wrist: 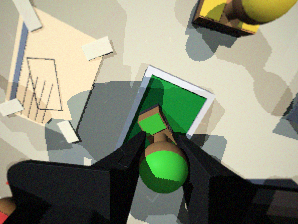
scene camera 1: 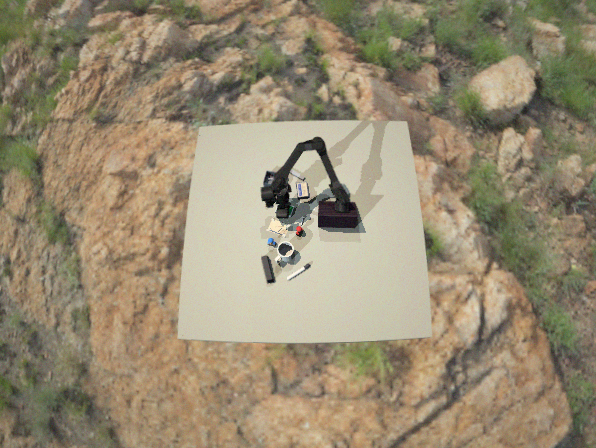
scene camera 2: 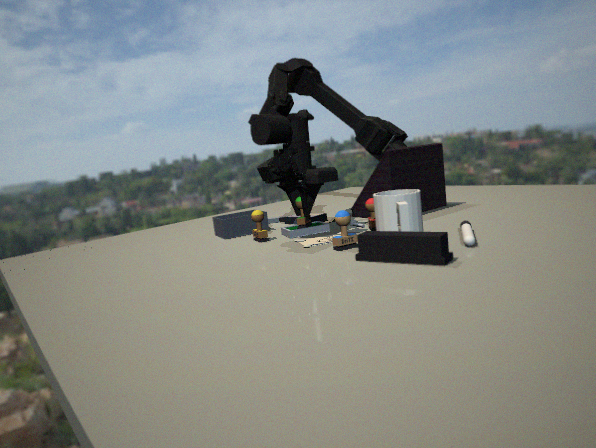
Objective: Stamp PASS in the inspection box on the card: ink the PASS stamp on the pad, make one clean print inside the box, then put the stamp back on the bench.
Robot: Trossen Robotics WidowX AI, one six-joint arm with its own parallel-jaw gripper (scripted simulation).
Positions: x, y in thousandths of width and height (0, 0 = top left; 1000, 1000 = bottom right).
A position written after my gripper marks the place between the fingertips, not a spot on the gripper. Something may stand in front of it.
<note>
In view: my gripper (scene camera 2: 508, 483), a green-knobbed stamp (wrist: 549, 752) and a white mug (scene camera 2: 665, 470).
My gripper also shows in the wrist view (wrist: 542, 618). Scene camera 1 does not show the green-knobbed stamp, which is hidden by my gripper. The wrist view does not show the white mug: it is out of frame.
</note>
